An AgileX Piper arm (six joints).
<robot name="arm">
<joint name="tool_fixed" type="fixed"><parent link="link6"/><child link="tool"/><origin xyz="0 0 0" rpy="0 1.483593 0"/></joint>
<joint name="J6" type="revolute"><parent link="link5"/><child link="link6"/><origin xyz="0.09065 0 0.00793"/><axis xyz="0.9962 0 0.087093"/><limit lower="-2.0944" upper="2.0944"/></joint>
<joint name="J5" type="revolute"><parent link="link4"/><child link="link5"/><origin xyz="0 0 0"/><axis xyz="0 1 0"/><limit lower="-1.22" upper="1.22"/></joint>
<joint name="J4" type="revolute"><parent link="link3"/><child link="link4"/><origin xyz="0.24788 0 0.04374"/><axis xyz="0.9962 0 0.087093"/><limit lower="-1.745" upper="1.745"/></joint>
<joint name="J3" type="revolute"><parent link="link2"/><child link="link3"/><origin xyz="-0.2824 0 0.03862"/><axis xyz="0 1 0"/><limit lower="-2.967" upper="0"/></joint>
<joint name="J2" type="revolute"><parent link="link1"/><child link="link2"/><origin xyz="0 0 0"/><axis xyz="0 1 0"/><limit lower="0" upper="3.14"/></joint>
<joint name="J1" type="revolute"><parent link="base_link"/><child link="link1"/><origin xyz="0 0 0.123"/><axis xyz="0 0 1"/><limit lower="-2.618" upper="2.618"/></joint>
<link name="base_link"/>
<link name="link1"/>
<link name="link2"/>
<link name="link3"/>
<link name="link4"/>
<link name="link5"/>
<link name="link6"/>
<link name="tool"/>
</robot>
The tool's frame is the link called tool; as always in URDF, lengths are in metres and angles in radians.
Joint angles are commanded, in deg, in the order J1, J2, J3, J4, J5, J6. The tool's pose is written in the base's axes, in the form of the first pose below.
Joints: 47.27, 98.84, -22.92, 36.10, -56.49, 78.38
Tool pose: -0.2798 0.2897 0.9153 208.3; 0.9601 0.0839 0.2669 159.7; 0.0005 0.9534 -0.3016 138.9; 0 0 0 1
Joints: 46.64, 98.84, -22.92, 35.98, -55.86, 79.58
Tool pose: -0.2668 0.3055 0.9141 209.7; 0.9635 0.0643 0.2597 157.6; 0.0205 0.9500 -0.3115 138.0; 0 0 0 1
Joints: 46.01, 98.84, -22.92, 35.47, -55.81, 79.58
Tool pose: -0.2645 0.3044 0.9151 211.3; 0.9642 0.0657 0.2568 156.0; 0.0181 0.9503 -0.3109 138.0; 0 0 0 1
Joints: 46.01, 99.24, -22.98, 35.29, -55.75, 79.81
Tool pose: -0.2662 0.3095 0.9129 211.4; 0.9637 0.0677 0.2581 156.5; 0.0181 0.9485 -0.3163 136.4; 0 0 0 1
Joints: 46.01, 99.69, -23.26, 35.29, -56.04, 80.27
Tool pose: -0.2629 0.3090 0.9140 212.6; 0.9645 0.0607 0.2569 157.4; 0.0239 0.9491 -0.3140 135.6; 0 0 0 1
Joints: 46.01, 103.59, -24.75, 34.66, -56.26, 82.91
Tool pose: -0.2566 0.3423 0.9039 217.5; 0.9656 0.0494 0.2554 163.4; 0.0428 0.9383 -0.3432 122.5; 0 0 0 1
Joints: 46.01, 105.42, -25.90, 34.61, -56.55, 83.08
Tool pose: -0.2555 0.3460 0.9028 221.3; 0.9660 0.0537 0.2528 167.2; 0.0390 0.9367 -0.3480 117.5; 0 0 0 1
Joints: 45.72, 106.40, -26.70, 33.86, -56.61, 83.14
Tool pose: -0.2623 0.3446 0.9013 224.5; 0.9643 0.0594 0.2580 169.6; 0.0353 0.9369 -0.3479 115.3; 0 0 0 1
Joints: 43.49, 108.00, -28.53, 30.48, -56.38, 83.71
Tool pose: -0.2771 0.3368 0.8999 235.9; 0.9603 0.0648 0.2714 170.8; 0.0331 0.9393 -0.3414 112.9; 0 0 0 1
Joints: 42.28, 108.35, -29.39, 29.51, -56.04, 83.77
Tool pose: -0.2730 0.3336 0.9023 241.9; 0.9614 0.0613 0.2683 169.7; 0.0342 0.9407 -0.3375 113.3; 0 0 0 1
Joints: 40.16, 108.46, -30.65, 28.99, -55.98, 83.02
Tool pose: -0.2506 0.3169 0.9147 252.3; 0.9677 0.0543 0.2463 165.0; 0.0283 0.9469 -0.3203 116.4; 0 0 0 1
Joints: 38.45, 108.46, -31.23, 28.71, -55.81, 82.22
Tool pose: -0.2311 0.3093 0.9224 259.0; 0.9728 0.0557 0.2250 159.5; 0.0182 0.9493 -0.3138 118.0; 0 0 0 1
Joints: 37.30, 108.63, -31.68, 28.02, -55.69, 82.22
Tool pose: -0.2231 0.3059 0.9256 263.5; 0.9746 0.0534 0.2173 156.4; 0.0170 0.9506 -0.3101 118.5; 0 0 0 1
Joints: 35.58, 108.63, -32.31, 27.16, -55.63, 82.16
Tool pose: -0.2083 0.2963 0.9321 270.2; 0.9779 0.0473 0.2035 151.1; 0.0162 0.9539 -0.2996 120.5; 0 0 0 1
